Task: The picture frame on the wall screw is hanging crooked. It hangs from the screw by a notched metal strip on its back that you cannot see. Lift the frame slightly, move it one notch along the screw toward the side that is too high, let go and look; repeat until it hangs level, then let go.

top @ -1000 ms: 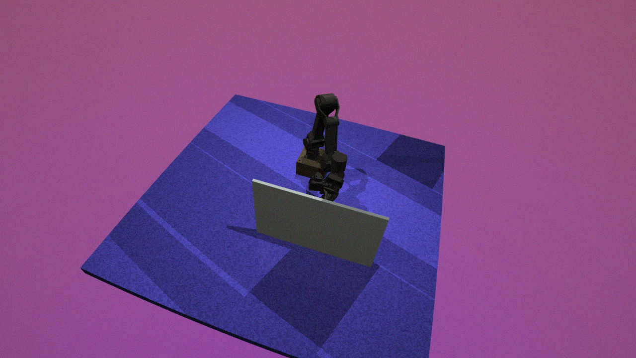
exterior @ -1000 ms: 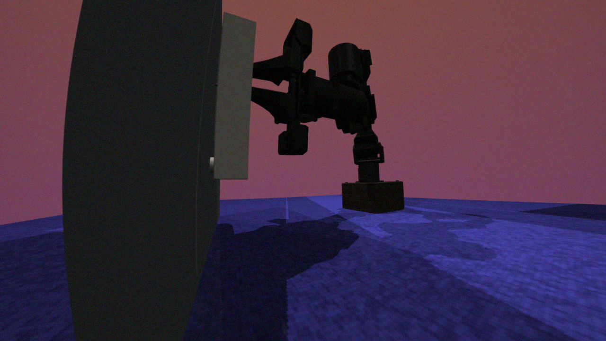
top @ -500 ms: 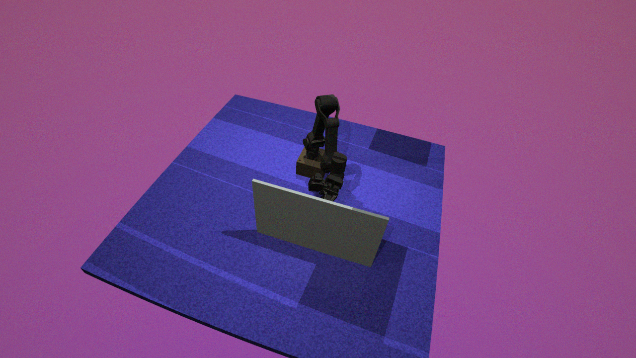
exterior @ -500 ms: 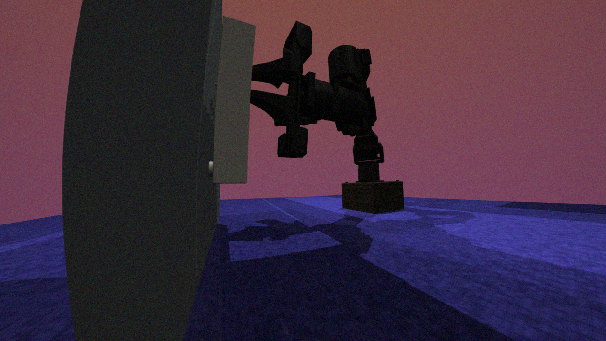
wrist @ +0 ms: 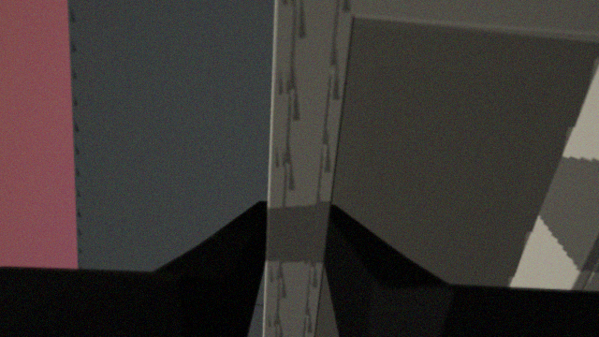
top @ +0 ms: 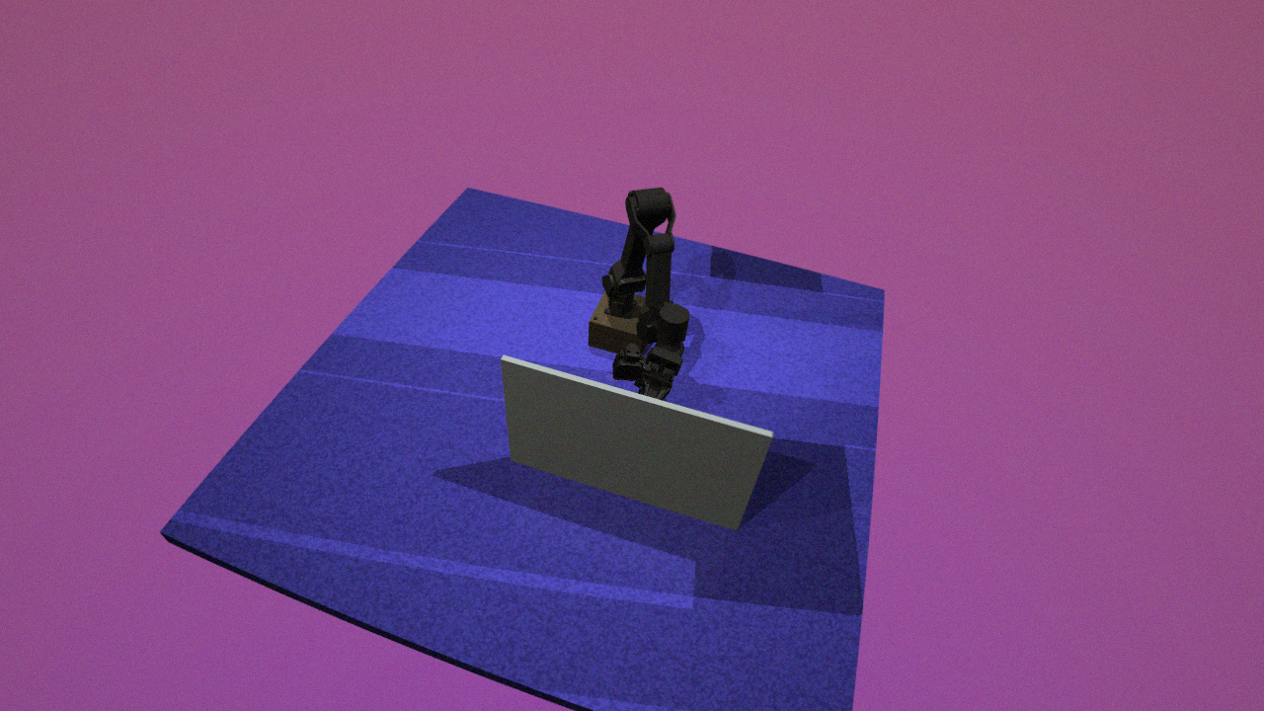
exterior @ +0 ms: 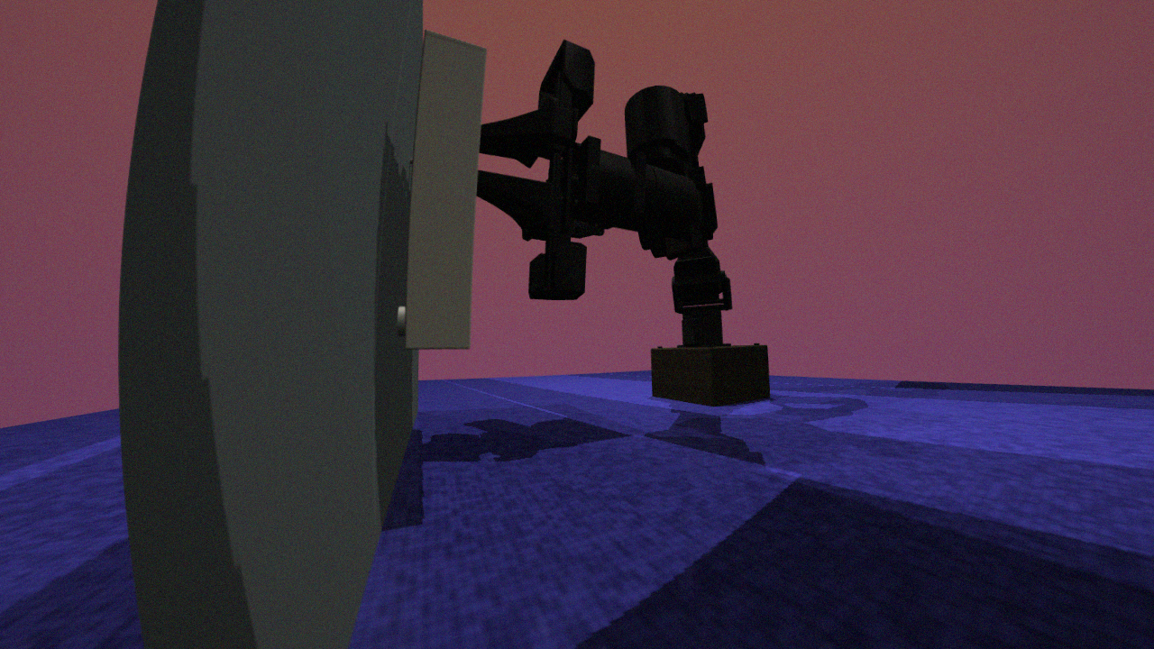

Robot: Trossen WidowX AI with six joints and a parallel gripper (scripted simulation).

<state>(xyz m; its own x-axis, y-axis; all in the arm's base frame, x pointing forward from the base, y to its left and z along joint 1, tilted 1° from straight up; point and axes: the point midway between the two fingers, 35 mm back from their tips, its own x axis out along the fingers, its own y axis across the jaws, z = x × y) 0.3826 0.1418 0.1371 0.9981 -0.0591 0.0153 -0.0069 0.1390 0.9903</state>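
The beige picture frame lies 10 mm ahead of my gripper tip, 10 mm to the right of it and 50 mm below it. The rest, counted from my gripper tip: grey wall panel: 20 mm ahead, 10 mm to the right, 60 mm below.
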